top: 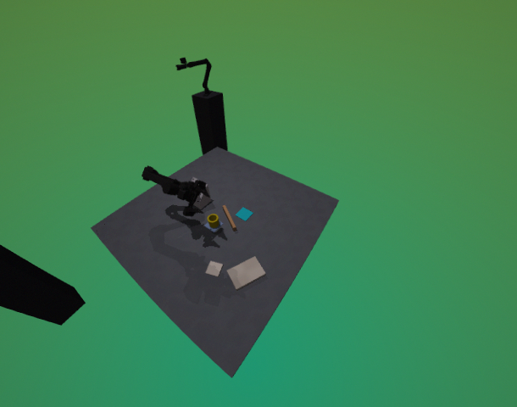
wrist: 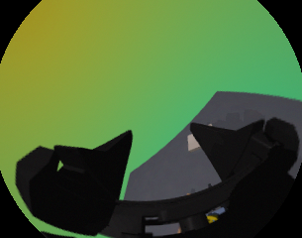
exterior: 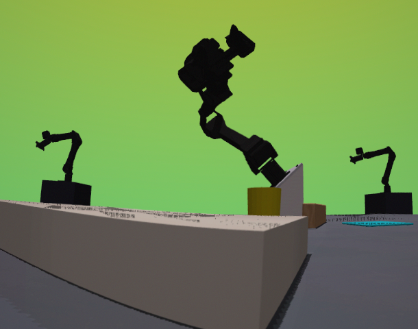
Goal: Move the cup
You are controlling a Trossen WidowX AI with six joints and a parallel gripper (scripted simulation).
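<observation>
Now: the yellow cup 320 mm below my gripper tip, 110 mm to the left of it and 110 mm behind it. Also, from my gripper tip: pale blue pad 370 mm below, 110 mm to the left, 110 mm behind; cyan pad 370 mm below, 300 mm to the left, 10 mm ahead; wooden bar 350 mm below, 200 mm to the left, 50 mm behind.
</observation>
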